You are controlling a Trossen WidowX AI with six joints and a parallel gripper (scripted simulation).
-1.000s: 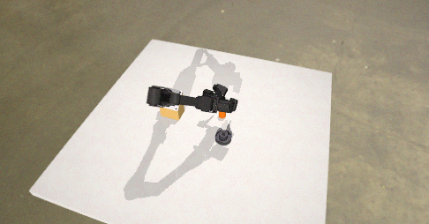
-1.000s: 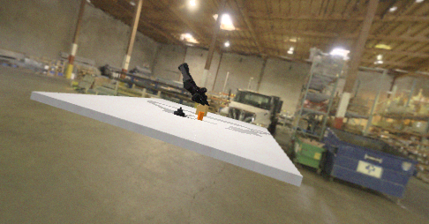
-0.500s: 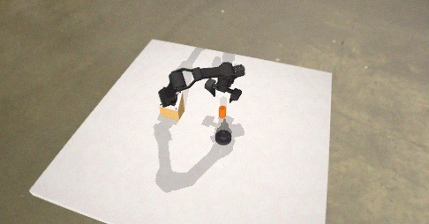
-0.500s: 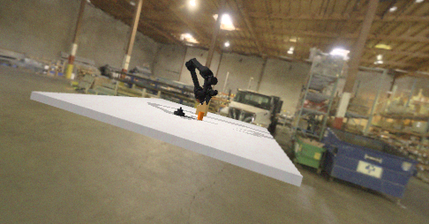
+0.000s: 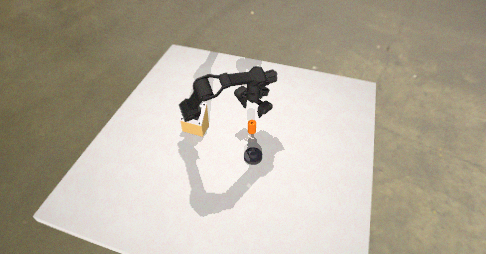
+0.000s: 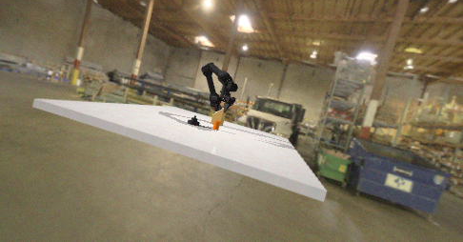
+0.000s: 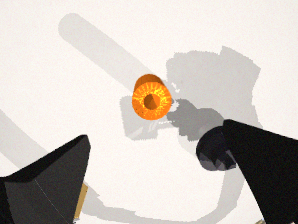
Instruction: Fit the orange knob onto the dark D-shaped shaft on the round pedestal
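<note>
Now: the orange knob 100 mm below my gripper tip. The rest, counted from my gripper tip: round pedestal (150 mm to the right, 100 mm below, 60 mm ahead).
</note>
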